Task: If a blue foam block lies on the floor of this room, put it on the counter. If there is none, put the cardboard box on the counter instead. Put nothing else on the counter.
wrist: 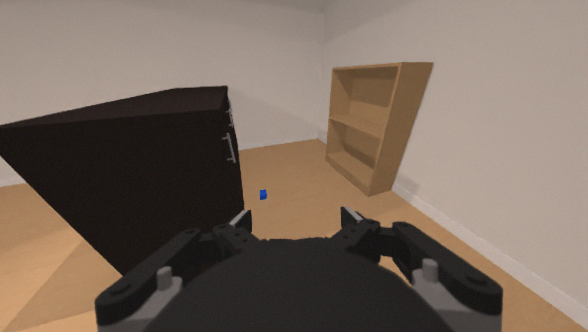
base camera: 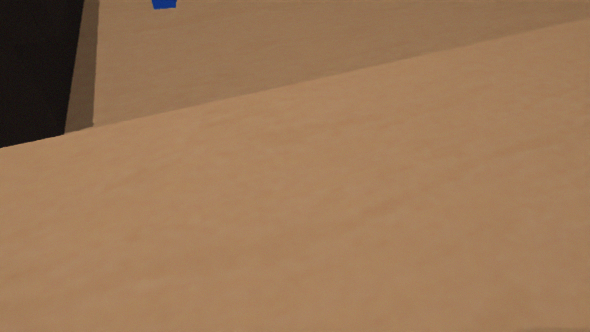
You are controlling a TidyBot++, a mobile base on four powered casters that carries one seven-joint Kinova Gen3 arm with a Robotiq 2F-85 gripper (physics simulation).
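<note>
A small blue block (base camera: 164, 4) (wrist: 263, 194) lies on the floor. In the wrist view it is near the middle, between the dark cabinet and the bookshelf; in the base camera view its lower part shows at the top edge, left of centre. The dark counter (wrist: 150, 165), a black cabinet with metal handles on its right side, stands at the left of the wrist view; part of its dark side shows at the upper left of the base camera view. My gripper (wrist: 296, 218) is open and empty, well short of the block. A cardboard box does not show in either view.
A wooden bookshelf (wrist: 395, 130) with two compartments stands against the right wall (wrist: 500, 125). A stretch of wooden floor (wrist: 295, 175) runs between it and the counter. The back wall (wrist: 280, 70) meets the right wall behind them.
</note>
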